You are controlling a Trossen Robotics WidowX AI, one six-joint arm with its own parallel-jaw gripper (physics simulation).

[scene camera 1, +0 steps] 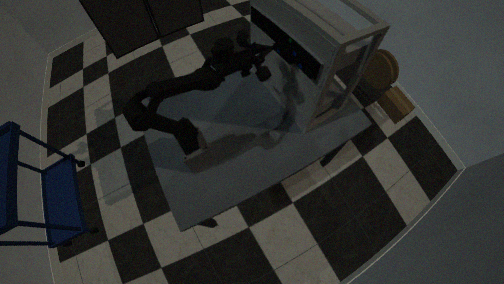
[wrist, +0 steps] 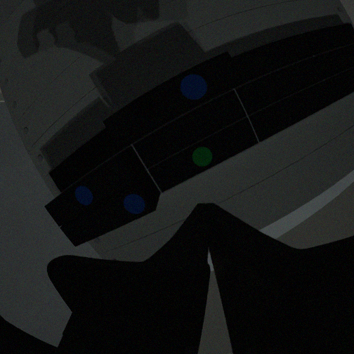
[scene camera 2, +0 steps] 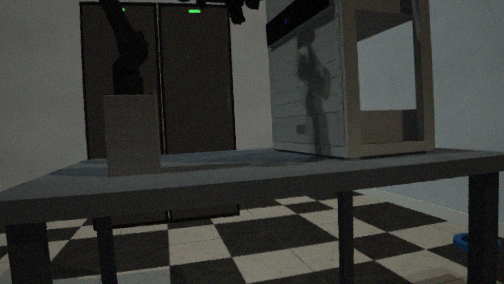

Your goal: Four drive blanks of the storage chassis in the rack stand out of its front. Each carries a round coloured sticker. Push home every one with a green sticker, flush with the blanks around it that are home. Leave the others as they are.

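The black storage chassis (scene camera 1: 311,69) (scene camera 2: 305,15) (wrist: 300,85) sits in the rack (scene camera 1: 330,70) (scene camera 2: 352,105). In the wrist view, a blank with a blue sticker (wrist: 193,87) stands out on the upper side. Two blanks with blue stickers, one sticker (wrist: 83,195) at the far left and one sticker (wrist: 134,204) beside it, stand out at the left end. The blank with a green sticker (scene camera 1: 290,39) (wrist: 202,156) looks level with the blank to its right. My gripper (scene camera 1: 273,47) (wrist: 204,210) is shut and empty, its tips a little off the chassis front.
The rack stands on the grey table (scene camera 1: 220,185) (scene camera 2: 250,180). The arm's pedestal (scene camera 2: 132,135) is on the table's other end. Dark cabinets (scene camera 1: 145,20) (scene camera 2: 197,85) stand behind. A blue cart (scene camera 1: 62,200) is at the left; a round brown object (scene camera 1: 382,70) and brown box (scene camera 1: 396,104) are beyond the rack.
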